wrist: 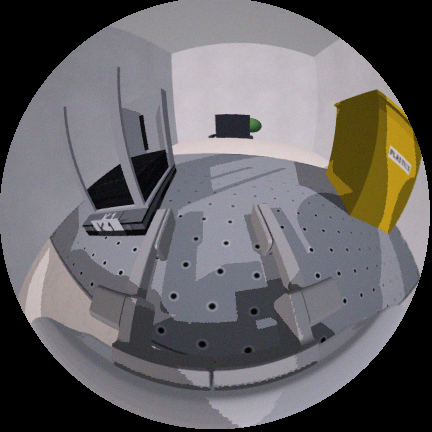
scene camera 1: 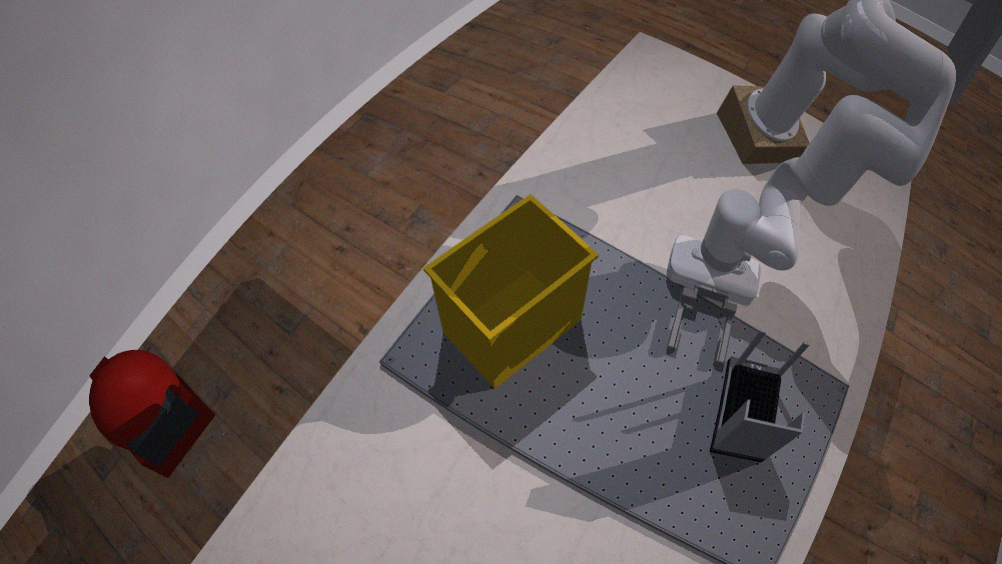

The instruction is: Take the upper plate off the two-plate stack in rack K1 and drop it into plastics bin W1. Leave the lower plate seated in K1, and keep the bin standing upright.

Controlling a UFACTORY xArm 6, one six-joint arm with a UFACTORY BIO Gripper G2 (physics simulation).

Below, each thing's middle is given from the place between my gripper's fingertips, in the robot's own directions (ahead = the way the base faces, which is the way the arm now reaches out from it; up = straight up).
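Yellow plastics bin W1 point(scene camera 1: 504, 294): 8 cm above my hand, 27 cm to the right of it, 10 cm ahead of it.
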